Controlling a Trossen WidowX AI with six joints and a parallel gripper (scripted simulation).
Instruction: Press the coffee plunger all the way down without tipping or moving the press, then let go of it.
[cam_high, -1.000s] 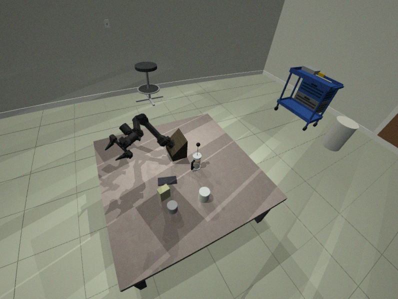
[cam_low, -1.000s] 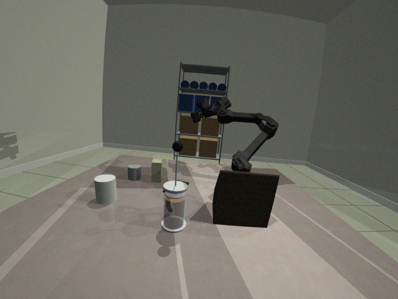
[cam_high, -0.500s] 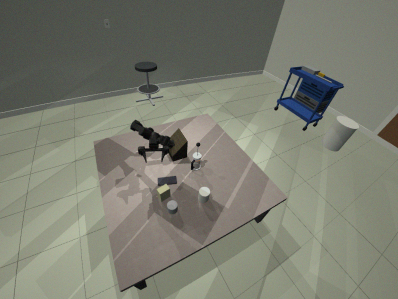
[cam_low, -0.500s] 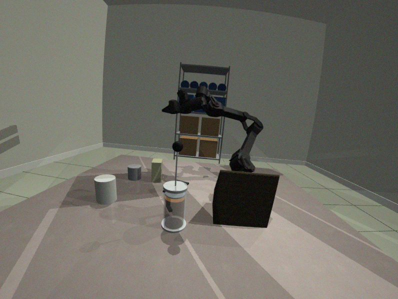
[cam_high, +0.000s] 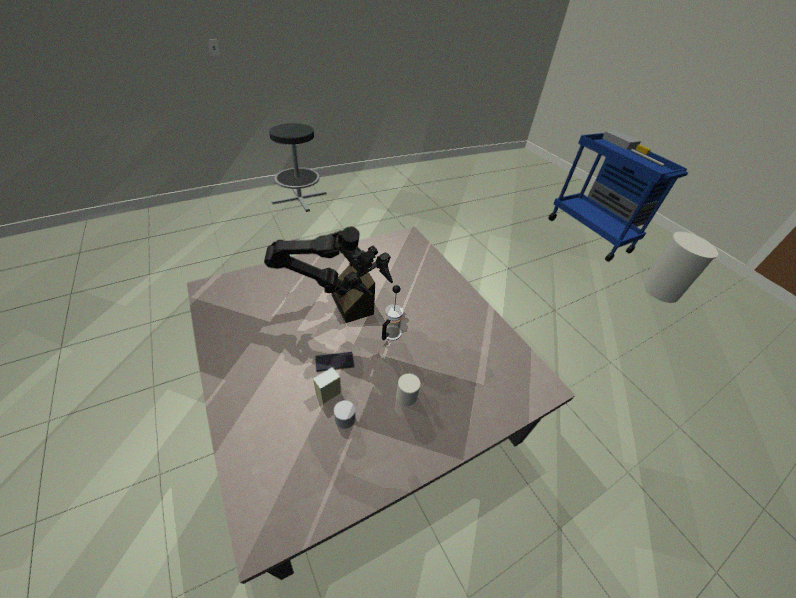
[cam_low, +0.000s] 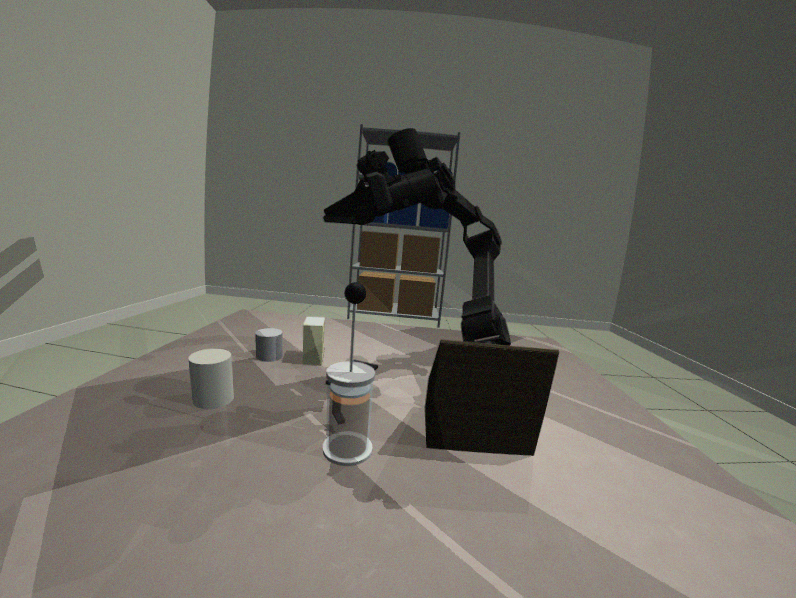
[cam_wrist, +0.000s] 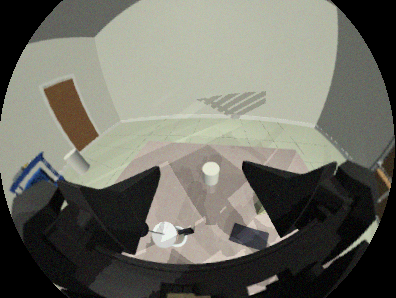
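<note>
The glass coffee press lies 8 cm behind my gripper tip, 8 cm to the left of it and 24 cm below it. The rest, counted from my gripper tip: grey cylinder: 23 cm ahead, 21 cm to the right, 34 cm below; cream block: 11 cm ahead, 24 cm to the right, 32 cm below.
</note>
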